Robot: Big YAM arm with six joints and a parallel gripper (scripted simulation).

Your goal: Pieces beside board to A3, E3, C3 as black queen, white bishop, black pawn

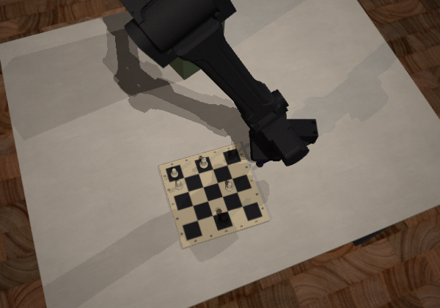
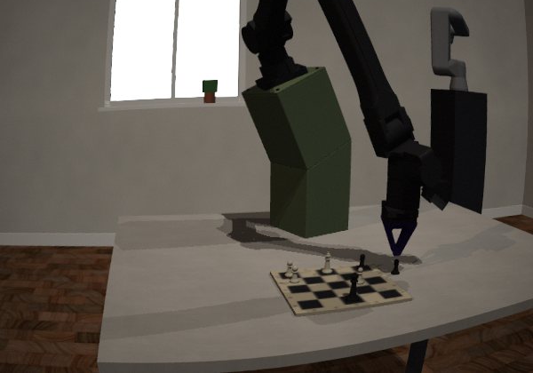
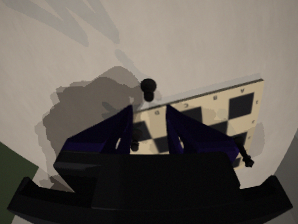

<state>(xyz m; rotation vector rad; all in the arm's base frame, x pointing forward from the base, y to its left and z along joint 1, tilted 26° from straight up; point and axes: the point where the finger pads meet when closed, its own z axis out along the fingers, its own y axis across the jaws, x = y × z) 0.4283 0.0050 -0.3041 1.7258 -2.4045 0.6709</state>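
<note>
Right now my hand is 30 mm short of the chessboard, 140 mm to the left of it and 50 mm above it. The rest, counted from my hand: black queen 110 mm ahead, 140 mm to the right, 20 mm below; white bishop 50 mm behind, 130 mm to the right, 30 mm below.
</note>
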